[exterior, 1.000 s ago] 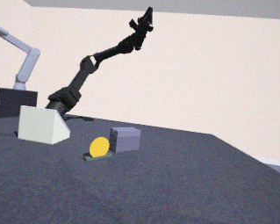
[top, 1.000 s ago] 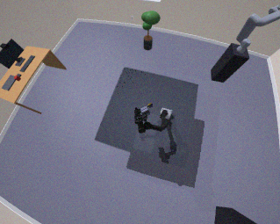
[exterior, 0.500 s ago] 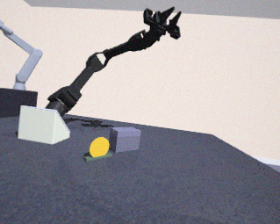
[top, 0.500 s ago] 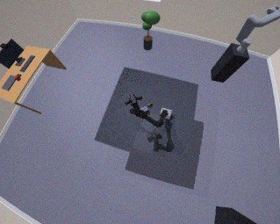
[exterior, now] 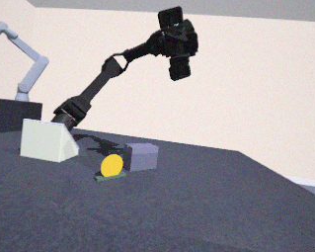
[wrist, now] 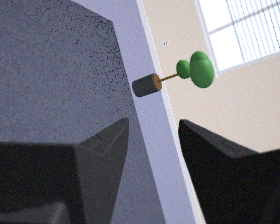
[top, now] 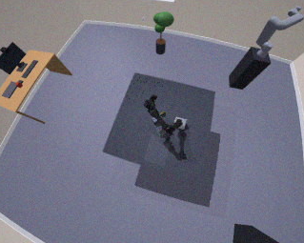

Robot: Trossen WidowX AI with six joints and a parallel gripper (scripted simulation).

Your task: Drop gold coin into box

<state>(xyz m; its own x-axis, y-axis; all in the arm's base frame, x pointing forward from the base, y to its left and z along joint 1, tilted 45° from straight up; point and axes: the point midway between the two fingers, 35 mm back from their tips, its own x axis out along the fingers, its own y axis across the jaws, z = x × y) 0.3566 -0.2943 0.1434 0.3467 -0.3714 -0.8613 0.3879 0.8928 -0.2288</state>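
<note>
Right now the gold coin is 160 mm behind my gripper tip, 40 mm to the left of it and 320 mm below it.
</note>
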